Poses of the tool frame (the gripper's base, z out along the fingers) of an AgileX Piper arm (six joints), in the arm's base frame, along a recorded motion.
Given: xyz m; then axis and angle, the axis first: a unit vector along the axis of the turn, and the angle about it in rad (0 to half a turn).
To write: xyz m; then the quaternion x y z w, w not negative. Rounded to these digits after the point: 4 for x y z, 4 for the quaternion.
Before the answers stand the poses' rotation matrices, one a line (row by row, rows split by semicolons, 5 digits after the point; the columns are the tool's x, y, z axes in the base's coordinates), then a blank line. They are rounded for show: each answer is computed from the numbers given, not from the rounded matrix.
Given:
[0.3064 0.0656 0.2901 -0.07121 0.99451 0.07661 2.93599]
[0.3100 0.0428 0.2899 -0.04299 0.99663 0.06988 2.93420]
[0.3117 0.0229 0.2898 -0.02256 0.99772 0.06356 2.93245]
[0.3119 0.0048 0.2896 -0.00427 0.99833 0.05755 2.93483]
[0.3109 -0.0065 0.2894 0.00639 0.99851 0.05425 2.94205]
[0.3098 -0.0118 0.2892 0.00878 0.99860 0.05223 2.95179]
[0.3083 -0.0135 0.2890 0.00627 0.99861 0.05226 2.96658]
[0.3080 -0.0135 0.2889 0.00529 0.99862 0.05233 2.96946]
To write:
-0.96890 -0.15579 0.19224; -0.12451 0.97835 0.16531; -0.21383 0.13624 -0.96732
-0.97491 -0.09916 0.19927; -0.07038 0.98668 0.14665; -0.21116 0.12894 -0.96891
-0.97720 -0.05772 0.20431; -0.03133 0.99100 0.13013; -0.20999 0.12077 -0.97022
-0.97866 -0.02025 0.20446; 0.00338 0.99341 0.11456; -0.20544 0.11281 -0.97215
-0.98008 0.00188 0.19861; 0.02339 0.99409 0.10600; -0.19724 0.10853 -0.97433
-0.98189 0.00752 0.18931; 0.02723 0.99444 0.10172; -0.18749 0.10503 -0.97663
-0.98465 0.00333 0.17453; 0.02153 0.99450 0.10249; -0.17323 0.10467 -0.97930
-0.98517 0.00152 0.17160; 0.01945 0.99451 0.10284; -0.17050 0.10465 -0.97979

[0.3064 0.0656 0.2901 -0.0708 0.9893 0.0762 0.1026]
[0.3100 0.0428 0.2899 -0.0428 0.9913 0.0695 0.1035]
[0.3117 0.0229 0.2898 -0.0224 0.9923 0.0632 0.1044]
[0.3119 0.0048 0.2896 -0.0042 0.9930 0.0572 0.1032]
[0.3109 -0.0065 0.2894 0.0064 0.9935 0.0540 0.0996]
[0.3098 -0.0118 0.2892 0.0087 0.9941 0.0520 0.0948]
[0.3083 -0.0135 0.2890 0.0062 0.9948 0.0521 0.0874]
[0.3080 -0.0135 0.2889 0.0053 0.9949 0.0521 0.0860]

